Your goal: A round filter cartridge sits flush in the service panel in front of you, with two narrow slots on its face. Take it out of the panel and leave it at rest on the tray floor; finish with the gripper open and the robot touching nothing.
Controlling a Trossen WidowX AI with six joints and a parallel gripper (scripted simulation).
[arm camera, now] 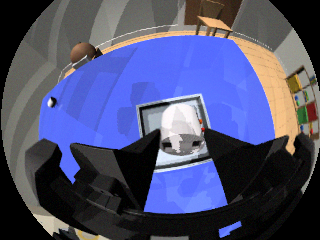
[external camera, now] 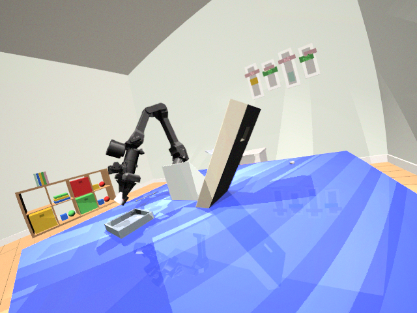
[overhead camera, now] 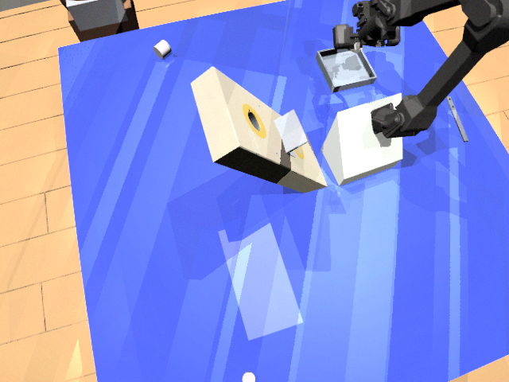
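Right now the grey tray is 110 mm below my gripper tip. From my gripper tip the other things lie so: round filter cartridge: right at my gripper tip.
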